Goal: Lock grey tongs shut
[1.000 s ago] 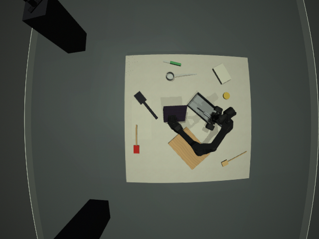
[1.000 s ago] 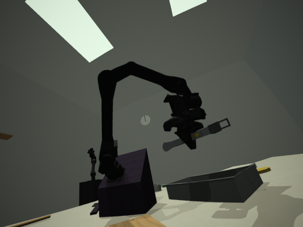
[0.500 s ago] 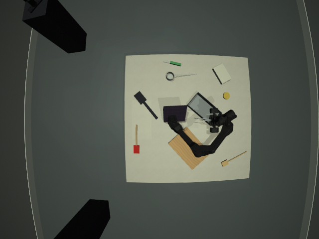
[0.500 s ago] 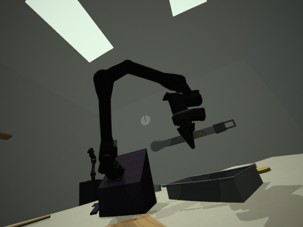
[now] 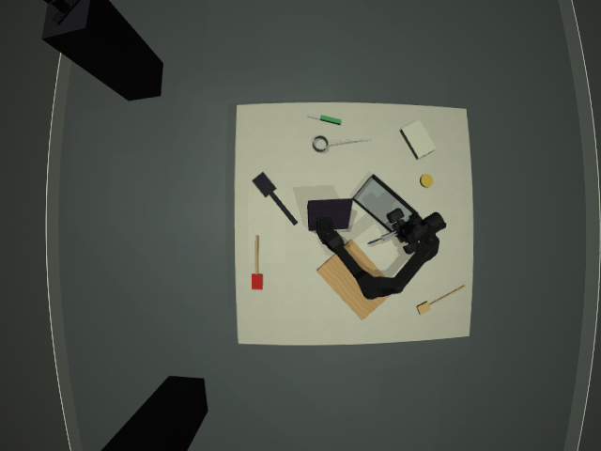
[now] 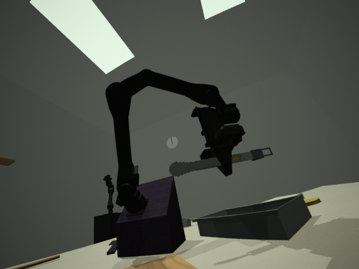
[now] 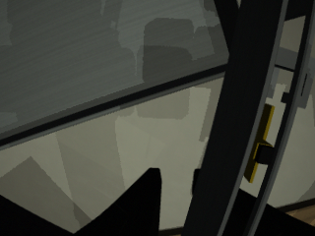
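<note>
Now: gripper tip 4 cm below the yellow lock piece and 3 cm short of it. The rest, counted from my gripper tip: dark roasting tin 13 cm below, 12 cm to the left, 1 cm ahead; then wooden board 26 cm to the right, 15 cm below, 14 cm behind; then yellow disc 26 cm ahead, 25 cm to the left, 15 cm below.
</note>
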